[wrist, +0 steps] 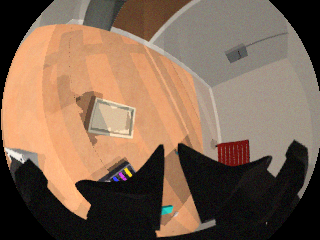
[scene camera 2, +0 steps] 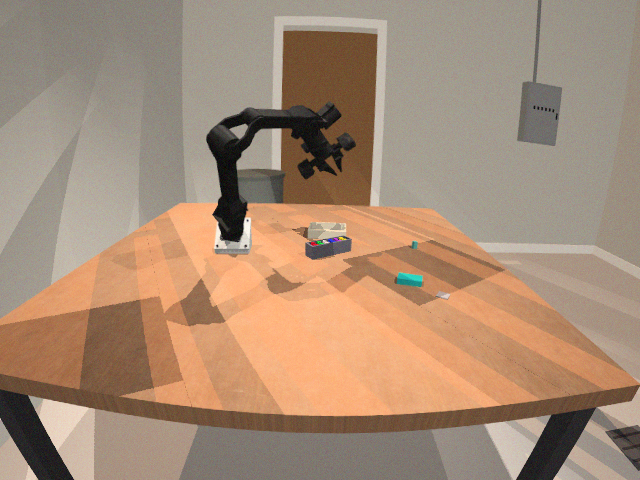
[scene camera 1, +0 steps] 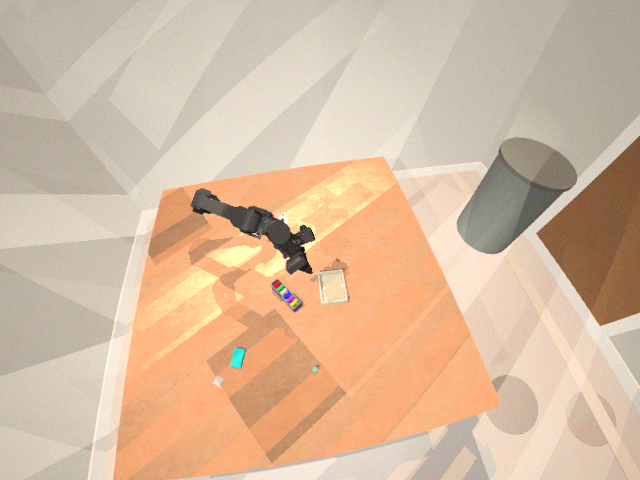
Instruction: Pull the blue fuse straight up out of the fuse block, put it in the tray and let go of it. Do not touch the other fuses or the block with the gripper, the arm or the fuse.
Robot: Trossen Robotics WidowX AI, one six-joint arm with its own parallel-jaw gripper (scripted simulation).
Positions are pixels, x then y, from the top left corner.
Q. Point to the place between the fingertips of my gripper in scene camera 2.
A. At 338, 173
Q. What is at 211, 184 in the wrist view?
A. My gripper.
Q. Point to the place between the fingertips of my gripper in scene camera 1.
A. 311, 272
